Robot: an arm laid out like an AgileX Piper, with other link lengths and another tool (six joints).
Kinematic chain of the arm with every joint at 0, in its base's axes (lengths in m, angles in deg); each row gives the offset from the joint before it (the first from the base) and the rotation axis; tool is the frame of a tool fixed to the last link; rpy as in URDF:
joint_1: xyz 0 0 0.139 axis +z
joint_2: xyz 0 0 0 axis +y
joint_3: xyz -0.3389 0 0.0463 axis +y
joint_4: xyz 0.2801 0 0.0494 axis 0.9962 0 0.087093
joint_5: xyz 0 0 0 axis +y
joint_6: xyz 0.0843 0 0.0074 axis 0.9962 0 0.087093
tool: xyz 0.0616 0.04 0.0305 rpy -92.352 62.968 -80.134
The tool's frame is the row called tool.
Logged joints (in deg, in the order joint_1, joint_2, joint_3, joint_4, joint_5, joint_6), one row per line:
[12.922 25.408 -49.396 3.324 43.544 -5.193]
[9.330 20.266 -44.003 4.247 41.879 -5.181]
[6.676 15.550 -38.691 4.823 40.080 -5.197]
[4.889 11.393 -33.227 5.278 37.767 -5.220]
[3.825 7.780 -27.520 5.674 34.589 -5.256]
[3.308 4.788 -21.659 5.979 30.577 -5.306]
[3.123 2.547 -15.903 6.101 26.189 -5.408]
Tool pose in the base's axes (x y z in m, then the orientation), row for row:
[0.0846 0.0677 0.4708 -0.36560 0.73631 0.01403 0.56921]
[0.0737 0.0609 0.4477 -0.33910 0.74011 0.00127 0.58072]
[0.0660 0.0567 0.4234 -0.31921 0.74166 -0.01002 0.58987]
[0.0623 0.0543 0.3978 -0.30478 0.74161 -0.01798 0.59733]
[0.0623 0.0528 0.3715 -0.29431 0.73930 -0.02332 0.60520]
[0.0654 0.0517 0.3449 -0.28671 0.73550 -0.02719 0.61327]
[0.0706 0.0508 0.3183 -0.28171 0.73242 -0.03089 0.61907]
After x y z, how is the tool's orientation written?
As a quaternion, x y z w.
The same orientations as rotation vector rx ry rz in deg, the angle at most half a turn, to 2 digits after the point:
[-49.18 99.06 1.89]
[-45.40 99.09 0.17]
[-42.58 98.92 -1.34]
[-40.53 98.61 -2.39]
[-39.01 97.99 -3.09]
[-37.88 97.16 -3.59]
[-37.13 96.53 -4.07]

